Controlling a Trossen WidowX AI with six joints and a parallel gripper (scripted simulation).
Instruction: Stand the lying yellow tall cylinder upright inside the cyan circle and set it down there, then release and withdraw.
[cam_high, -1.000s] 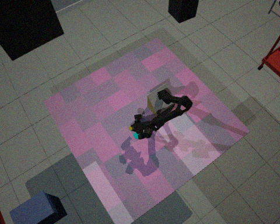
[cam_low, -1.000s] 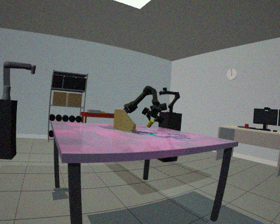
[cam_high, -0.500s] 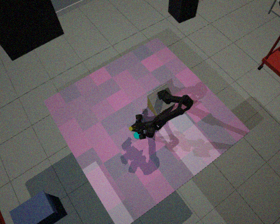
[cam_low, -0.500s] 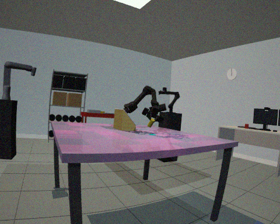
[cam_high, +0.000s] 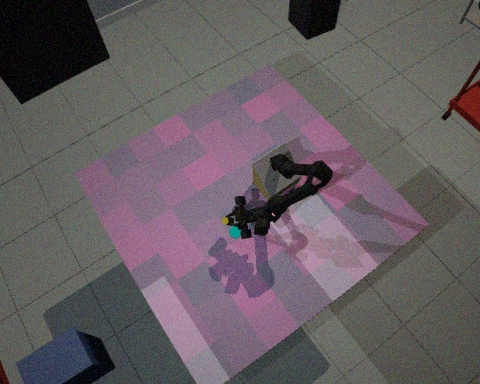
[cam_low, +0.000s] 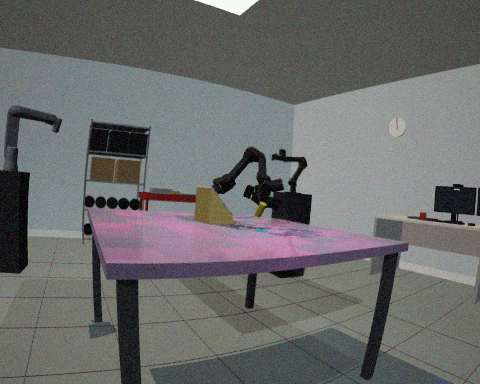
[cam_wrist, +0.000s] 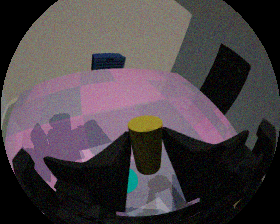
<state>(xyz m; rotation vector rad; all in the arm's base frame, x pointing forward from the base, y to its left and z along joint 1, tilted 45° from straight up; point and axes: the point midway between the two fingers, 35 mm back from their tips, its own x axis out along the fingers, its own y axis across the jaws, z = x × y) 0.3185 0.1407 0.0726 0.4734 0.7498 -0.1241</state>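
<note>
The cyan circle lies 120 mm below my gripper tip, 30 mm behind it and 20 mm to the left of it. The rest, counted from my gripper tip: yellow tall cylinder: 20 mm below, 10 mm behind.
</note>
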